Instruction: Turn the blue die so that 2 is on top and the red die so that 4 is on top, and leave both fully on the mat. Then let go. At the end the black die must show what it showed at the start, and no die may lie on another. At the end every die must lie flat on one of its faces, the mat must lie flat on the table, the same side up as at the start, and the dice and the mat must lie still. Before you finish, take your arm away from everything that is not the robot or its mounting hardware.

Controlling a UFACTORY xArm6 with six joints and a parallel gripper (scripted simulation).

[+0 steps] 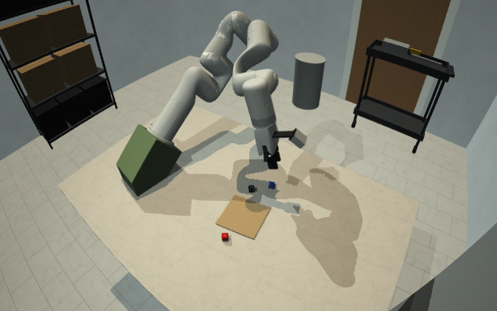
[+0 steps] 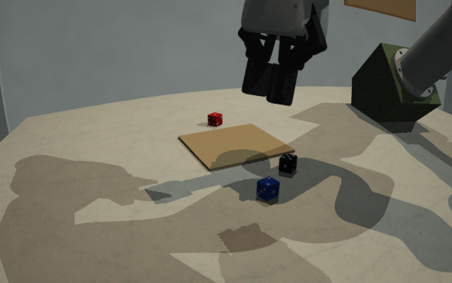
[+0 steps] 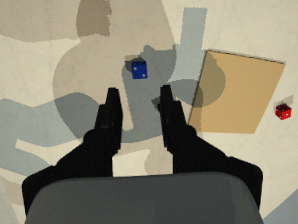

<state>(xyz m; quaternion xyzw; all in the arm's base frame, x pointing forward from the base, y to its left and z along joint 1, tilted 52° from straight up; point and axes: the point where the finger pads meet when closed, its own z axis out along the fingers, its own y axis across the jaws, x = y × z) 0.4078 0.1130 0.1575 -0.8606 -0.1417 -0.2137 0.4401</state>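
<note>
My gripper is now 130 mm above the blue die. From my hand the other things lie so: tan mat 170 mm to the right, 130 mm below, 10 mm ahead; then red die 270 mm to the right, 130 mm below, 30 mm ahead; then black die 130 mm below, 60 mm to the right, 40 mm behind.
</note>
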